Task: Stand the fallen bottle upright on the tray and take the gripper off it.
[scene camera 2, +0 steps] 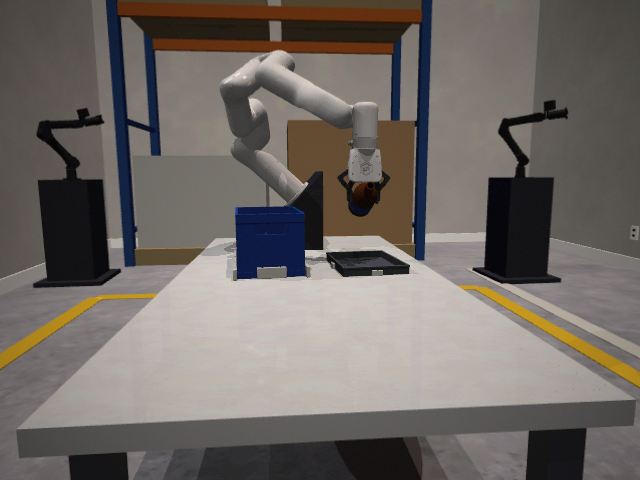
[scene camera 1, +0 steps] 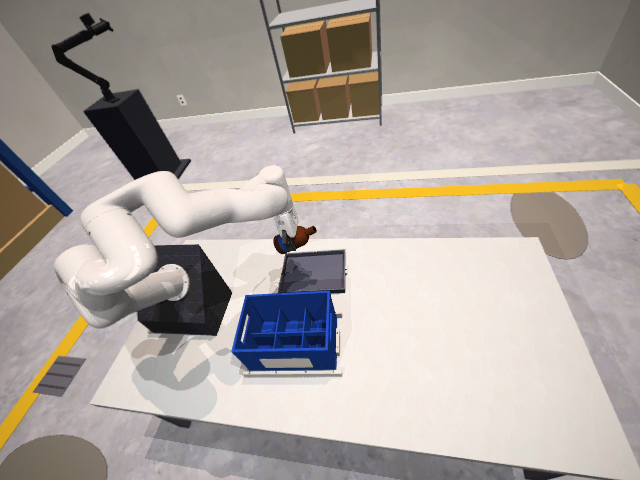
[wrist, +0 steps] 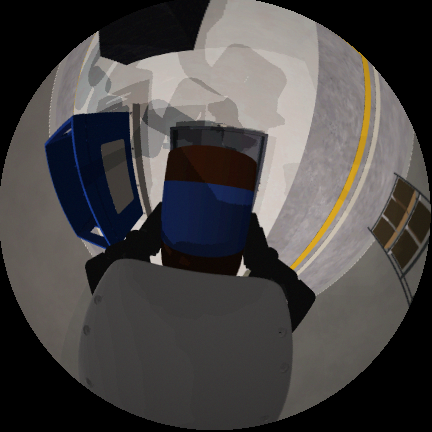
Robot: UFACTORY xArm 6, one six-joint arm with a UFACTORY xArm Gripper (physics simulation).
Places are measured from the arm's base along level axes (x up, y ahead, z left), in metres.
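Pixels of known places: gripper, fingertip midpoint: (scene camera 2: 363, 203) (scene camera 1: 293, 241) (wrist: 205, 218); arm's base, link origin: (scene camera 2: 297, 195) (scene camera 1: 173, 282).
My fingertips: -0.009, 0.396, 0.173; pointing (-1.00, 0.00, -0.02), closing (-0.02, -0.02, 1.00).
Observation:
For each thing: its top centre in the pictures, then the offset to it from my fingertips, as dx, dy, dz. Level surfaces: height alone.
- brown bottle, top centre: (wrist: 192, 295) (scene camera 2: 364, 181) (scene camera 1: 293, 228) +0.068, +0.016, +0.001
- dark shallow tray, top centre: (wrist: 213, 186) (scene camera 2: 364, 258) (scene camera 1: 312, 269) -0.164, +0.038, -0.002
- blue crate, top centre: (wrist: 67, 195) (scene camera 2: 267, 209) (scene camera 1: 282, 319) -0.015, +0.013, -0.295
- white table, surface height: dx -0.190
A brown bottle (scene camera 1: 301, 237) (scene camera 2: 366, 194) (wrist: 210, 215) with a blue label is held in the air, well above the tray. It is tilted, its neck pointing up and away from the arm's base and its bottom end lower. My gripper (scene camera 1: 289, 241) (scene camera 2: 363, 198) (wrist: 205, 218) is shut on the bottle around its label, one finger on each side. The dark shallow tray (scene camera 1: 344, 270) (scene camera 2: 369, 269) (wrist: 264, 150) lies on the table below; the bottle hides part of it in the wrist view.
A blue crate (scene camera 1: 297, 359) (scene camera 2: 270, 248) (wrist: 95, 165) with dividers stands beside the tray. The black arm base (scene camera 1: 180, 322) stands on the white table (scene camera 1: 439, 335) (scene camera 2: 330, 341). Small pale blocks and strips sit along the edges of the crate and the tray.

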